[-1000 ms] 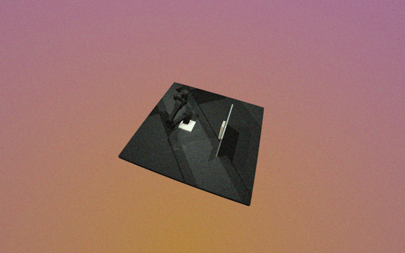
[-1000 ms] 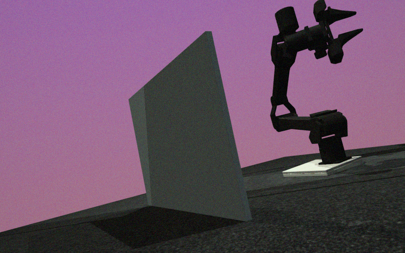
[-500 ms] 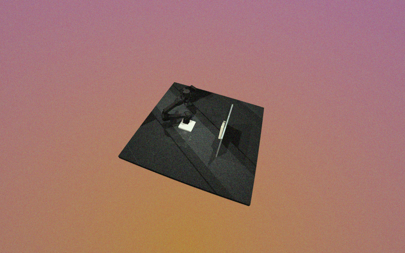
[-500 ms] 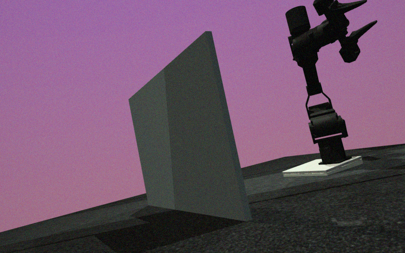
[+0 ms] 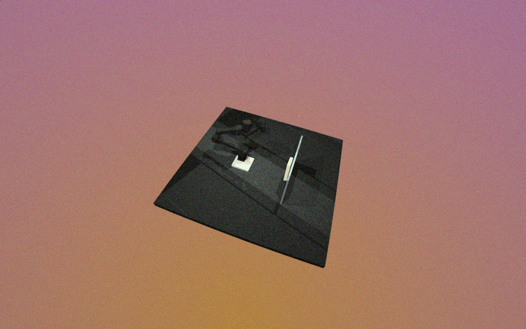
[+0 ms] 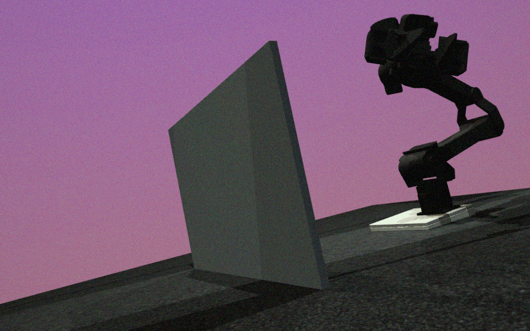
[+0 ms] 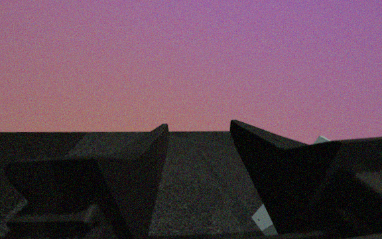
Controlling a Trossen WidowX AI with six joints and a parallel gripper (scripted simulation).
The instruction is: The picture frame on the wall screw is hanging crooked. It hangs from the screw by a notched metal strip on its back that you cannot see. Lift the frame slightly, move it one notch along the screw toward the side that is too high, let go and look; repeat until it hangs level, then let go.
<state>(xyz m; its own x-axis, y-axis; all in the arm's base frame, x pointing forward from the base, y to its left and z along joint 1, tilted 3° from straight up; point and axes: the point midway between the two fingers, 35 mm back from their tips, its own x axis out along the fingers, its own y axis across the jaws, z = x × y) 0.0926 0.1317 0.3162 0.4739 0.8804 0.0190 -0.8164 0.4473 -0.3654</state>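
The picture frame lies 290 mm ahead of my gripper tip, 270 mm to the right of it and 160 mm below it. From my gripper tip the other things lie so: wall panel: 310 mm ahead, 260 mm to the right, 170 mm below.
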